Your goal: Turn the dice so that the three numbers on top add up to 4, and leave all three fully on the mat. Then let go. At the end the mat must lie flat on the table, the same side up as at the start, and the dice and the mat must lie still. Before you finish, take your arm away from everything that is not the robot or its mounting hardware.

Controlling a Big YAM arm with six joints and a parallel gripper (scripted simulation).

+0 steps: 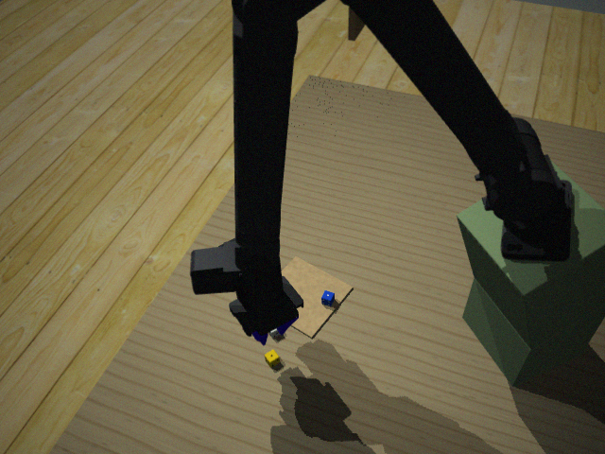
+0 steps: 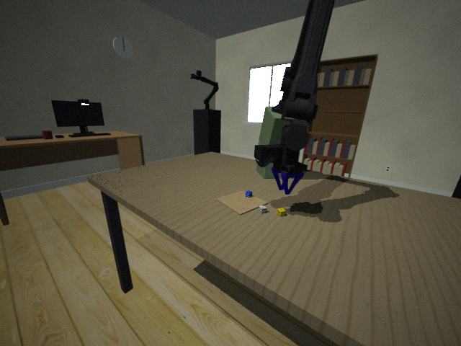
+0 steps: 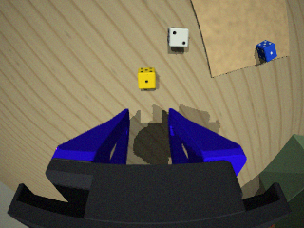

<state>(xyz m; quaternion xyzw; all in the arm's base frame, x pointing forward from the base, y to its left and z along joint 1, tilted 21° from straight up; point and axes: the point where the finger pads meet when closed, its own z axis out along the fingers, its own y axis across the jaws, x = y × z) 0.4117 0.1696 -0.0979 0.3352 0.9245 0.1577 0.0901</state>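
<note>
Now: the yellow die 80 mm below my hand. Also, from my hand: tan mat: 150 mm to the right, 90 mm below; then blue die: 50 mm behind, 150 mm to the right, 80 mm below; then white die: 20 mm ahead, 60 mm to the right, 80 mm below.
</note>
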